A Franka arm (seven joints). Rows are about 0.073 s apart.
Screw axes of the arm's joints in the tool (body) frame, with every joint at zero. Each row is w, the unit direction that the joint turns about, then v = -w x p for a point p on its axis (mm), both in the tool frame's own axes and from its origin. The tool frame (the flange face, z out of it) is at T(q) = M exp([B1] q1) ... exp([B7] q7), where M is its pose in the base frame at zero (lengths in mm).
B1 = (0, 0, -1, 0.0, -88.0, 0.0)
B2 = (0, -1, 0, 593.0, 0.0, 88.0)
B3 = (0, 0, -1, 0.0, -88.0, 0.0)
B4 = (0, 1, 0, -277.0, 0.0, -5.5)
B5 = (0, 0, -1, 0.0, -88.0, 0.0)
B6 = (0, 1, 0, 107.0, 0.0, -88.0)
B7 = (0, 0, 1, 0.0, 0.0, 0.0)
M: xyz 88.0 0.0 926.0 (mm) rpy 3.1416 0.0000 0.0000 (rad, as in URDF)
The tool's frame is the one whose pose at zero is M.
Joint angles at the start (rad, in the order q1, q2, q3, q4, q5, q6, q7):
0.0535, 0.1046, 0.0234, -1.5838, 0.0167, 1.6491, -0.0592
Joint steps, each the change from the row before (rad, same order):
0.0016, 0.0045, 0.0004, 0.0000, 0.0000, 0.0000, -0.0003
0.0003, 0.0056, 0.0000, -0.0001, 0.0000, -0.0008, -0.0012
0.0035, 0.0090, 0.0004, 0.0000, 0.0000, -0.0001, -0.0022
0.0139, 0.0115, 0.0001, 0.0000, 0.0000, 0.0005, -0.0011
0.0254, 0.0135, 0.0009, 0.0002, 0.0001, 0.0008, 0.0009
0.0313, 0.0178, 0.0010, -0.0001, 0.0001, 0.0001, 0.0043
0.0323, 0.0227, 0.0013, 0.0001, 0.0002, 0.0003, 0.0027
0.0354, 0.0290, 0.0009, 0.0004, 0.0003, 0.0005, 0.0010
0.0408, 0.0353, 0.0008, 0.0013, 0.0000, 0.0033, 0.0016
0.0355, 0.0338, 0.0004, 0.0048, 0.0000, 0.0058, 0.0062
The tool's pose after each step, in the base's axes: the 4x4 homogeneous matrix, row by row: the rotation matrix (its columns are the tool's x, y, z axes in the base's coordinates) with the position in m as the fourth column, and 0 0 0 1 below. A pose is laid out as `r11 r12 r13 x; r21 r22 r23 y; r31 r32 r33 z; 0 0 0 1`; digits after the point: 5 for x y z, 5 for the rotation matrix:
0.98972 0.13573 -0.04512 0.58892; 0.13655 -0.99051 0.01574 0.04756; -0.04255 -0.02174 -0.99886 0.56254; 0 0 0 1
0.98921 0.13709 -0.05160 0.59008; 0.13804 -0.99031 0.01535 0.04780; -0.04900 -0.02231 -0.99855 0.55911; 0 0 0 1
0.98787 0.14291 -0.06073 0.59189; 0.14405 -0.98946 0.01466 0.05020; -0.05800 -0.02323 -0.99805 0.55377; 0 0 0 1
0.98489 0.15756 -0.07188 0.59367; 0.15889 -0.98721 0.01303 0.05867; -0.06891 -0.02425 -0.99733 0.54697; 0 0 0 1
0.97961 0.18224 -0.08462 0.59486; 0.18373 -0.98292 0.01016 0.07453; -0.08133 -0.02550 -0.99636 0.53906; 0 0 0 1
0.97248 0.20921 -0.10251 0.59569; 0.21086 -0.97750 0.00538 0.09414; -0.09908 -0.02685 -0.99472 0.52832; 0 0 0 1
0.96308 0.23865 -0.12458 0.59646; 0.24037 -0.97068 -0.00122 0.11476; -0.12121 -0.02877 -0.99221 0.51466; 0 0 0 1
0.95029 0.27184 -0.15184 0.59693; 0.27344 -0.96183 -0.01071 0.13732; -0.14896 -0.03134 -0.98835 0.49720; 0 0 0 1
0.93372 0.30904 -0.18075 0.59654; 0.30996 -0.95045 -0.02386 0.16341; -0.17917 -0.03375 -0.98324 0.47632; 0 0 0 1
0.91988 0.33629 -0.20180 0.59603; 0.33614 -0.94112 -0.03609 0.18631; -0.20206 -0.03464 -0.97876 0.45790; 0 0 0 1

